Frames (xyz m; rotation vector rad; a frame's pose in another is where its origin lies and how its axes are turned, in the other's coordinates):
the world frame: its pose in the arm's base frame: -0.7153 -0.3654 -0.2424 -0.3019 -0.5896 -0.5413
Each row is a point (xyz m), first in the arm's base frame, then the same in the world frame.
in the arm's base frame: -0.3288 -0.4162 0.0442
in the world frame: 0.4612 0.1420 0.0349
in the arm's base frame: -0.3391 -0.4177 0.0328
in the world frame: 0.4478 0.1363 0.0298
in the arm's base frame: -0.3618 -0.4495 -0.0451
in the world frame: 0.3980 0.1066 -0.0352
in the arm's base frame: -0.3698 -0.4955 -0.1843
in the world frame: 0.3274 0.0806 -0.1613
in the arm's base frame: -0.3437 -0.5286 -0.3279
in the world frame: 0.2729 0.0848 -0.3006
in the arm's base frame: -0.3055 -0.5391 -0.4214
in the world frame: 0.2479 0.1085 -0.3961
